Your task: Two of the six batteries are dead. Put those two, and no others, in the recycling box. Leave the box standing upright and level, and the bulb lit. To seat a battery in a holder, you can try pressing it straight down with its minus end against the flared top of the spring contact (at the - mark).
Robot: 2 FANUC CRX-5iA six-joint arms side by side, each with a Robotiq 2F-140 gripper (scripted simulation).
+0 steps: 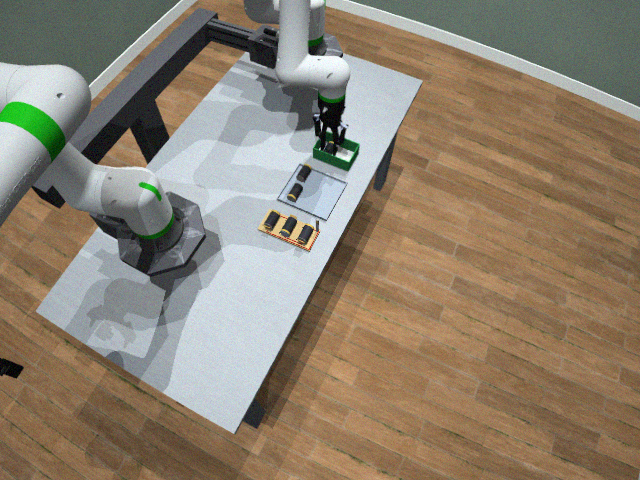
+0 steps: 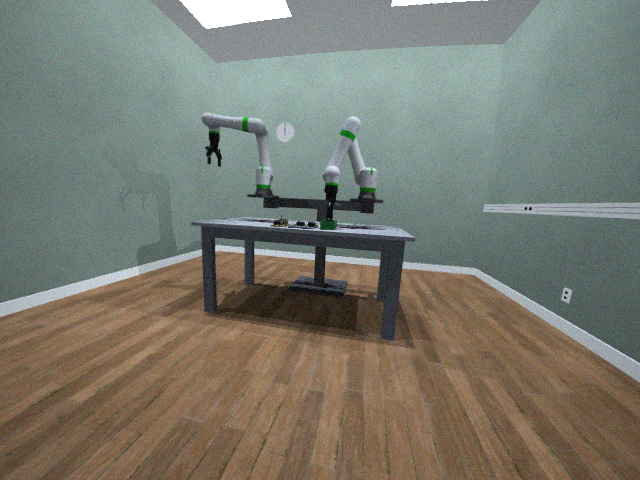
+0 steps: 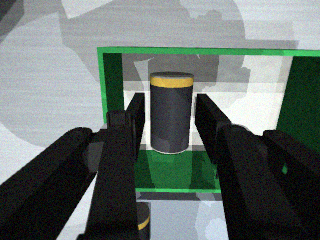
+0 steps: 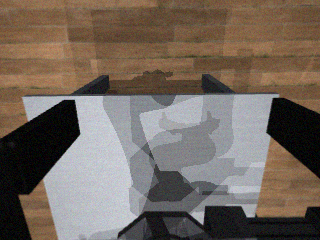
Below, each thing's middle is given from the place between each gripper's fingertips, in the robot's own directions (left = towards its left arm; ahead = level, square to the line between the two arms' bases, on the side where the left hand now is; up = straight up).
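The tray point(image 1: 321, 191) is 40 mm below my left hand, and it's 30 mm ahead of that hand and 190 mm to the right of it.
Measured from the tray, my right hand is 50 cm above it, 25 cm short of it and 97 cm to the right of it.
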